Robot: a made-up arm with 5 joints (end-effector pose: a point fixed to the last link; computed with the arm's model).
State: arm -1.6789 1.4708 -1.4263 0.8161 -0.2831
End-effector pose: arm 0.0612 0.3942 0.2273 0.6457 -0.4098 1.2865
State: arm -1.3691 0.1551 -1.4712 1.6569 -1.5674
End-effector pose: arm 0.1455 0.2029 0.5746 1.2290 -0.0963 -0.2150
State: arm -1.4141 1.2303 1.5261 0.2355 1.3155
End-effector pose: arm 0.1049 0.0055 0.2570 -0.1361 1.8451 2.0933
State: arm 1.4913 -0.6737 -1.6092 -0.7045 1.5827
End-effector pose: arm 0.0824 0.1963 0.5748 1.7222 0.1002 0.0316
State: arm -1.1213 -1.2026 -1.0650 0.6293 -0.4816
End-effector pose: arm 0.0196 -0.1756 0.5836 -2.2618 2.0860 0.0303
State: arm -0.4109 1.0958 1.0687 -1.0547 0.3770
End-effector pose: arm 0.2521 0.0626 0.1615 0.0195 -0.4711 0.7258
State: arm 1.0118 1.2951 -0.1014 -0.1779 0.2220
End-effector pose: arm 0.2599 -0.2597 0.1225 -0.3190 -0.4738 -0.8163
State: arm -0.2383 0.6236 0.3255 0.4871 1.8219
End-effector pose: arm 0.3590 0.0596 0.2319 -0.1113 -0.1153 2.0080
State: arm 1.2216 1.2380 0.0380 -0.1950 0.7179
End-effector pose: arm 0.1970 -0.2725 0.1254 -0.4021 -0.2903 -0.5412
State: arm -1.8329 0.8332 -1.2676 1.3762 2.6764
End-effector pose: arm 0.0112 0.3464 0.3912 0.2795 0.6660 -1.7547
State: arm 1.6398 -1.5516 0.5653 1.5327 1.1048
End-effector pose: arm 0.0968 -0.0177 0.4326 -1.0123 -0.2294 -0.5312
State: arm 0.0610 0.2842 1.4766 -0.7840 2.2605
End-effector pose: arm 0.2468 -0.0119 0.2527 -0.6551 -0.3039 2.0758
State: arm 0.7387 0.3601 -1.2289 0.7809 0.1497
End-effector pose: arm 0.3192 -0.2027 0.5632 -0.6853 -1.5352 -0.4826
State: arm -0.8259 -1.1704 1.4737 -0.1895 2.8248
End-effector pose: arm 0.1832 0.0847 0.3634 1.5656 1.0612 -2.0639
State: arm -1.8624 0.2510 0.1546 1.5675 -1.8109
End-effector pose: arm 0.0400 0.2137 0.3363 -0.3855 -0.1151 0.0028
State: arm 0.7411 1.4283 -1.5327 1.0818 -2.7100
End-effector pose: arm 0.3857 -0.2646 0.2498 -0.7028 0.4426 2.6732
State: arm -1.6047 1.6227 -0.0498 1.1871 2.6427
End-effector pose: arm 0.0994 0.1368 0.0927 -0.6673 -1.2371 -1.7948
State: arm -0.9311 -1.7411 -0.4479 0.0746 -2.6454
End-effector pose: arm -0.0449 -0.2011 0.4963 -2.6563 -0.6551 -0.5884
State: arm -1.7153 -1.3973 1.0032 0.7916 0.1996
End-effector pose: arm 0.0916 0.0854 0.4057 0.9453 -0.9514 1.6212
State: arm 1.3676 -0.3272 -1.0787 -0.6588 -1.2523
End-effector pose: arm 0.1001 -0.0107 0.6802 0.0979 2.9383 -0.7205
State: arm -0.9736 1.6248 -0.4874 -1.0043 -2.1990
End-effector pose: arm 0.2943 0.2789 0.1254 1.5223 0.0607 -1.0356
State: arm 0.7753 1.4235 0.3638 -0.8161 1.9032
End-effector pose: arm 0.2598 -0.1598 0.0935 -0.6085 -0.1592 1.0454
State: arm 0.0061 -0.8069 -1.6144 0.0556 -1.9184
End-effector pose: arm -0.1084 -0.0017 0.5911 -2.1259 1.4244 -0.8961
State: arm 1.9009 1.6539 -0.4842 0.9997 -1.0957
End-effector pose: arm 0.0278 -0.2044 0.0668 0.3324 0.8365 -2.9137
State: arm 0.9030 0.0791 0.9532 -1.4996 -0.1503
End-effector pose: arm 0.2459 -0.1885 0.3835 -0.7271 -1.9796 -0.6796
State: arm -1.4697 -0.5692 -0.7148 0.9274 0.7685
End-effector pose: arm 0.1134 0.0927 0.6289 0.8141 -2.0686 1.3725
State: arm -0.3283 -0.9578 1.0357 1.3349 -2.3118
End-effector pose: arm 0.1817 0.0243 0.3549 0.1840 -0.0424 -2.0273
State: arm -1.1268 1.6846 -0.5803 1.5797 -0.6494
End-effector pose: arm 0.1890 0.1780 0.0949 -0.8867 0.6859 0.3832
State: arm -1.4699 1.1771 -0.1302 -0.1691 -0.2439
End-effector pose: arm 0.1371 0.3273 0.1578 0.5657 -0.4665 1.1276
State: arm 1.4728 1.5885 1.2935 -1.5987 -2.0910
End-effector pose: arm 0.1069 -0.0904 0.1534 -0.1289 0.3722 2.6465
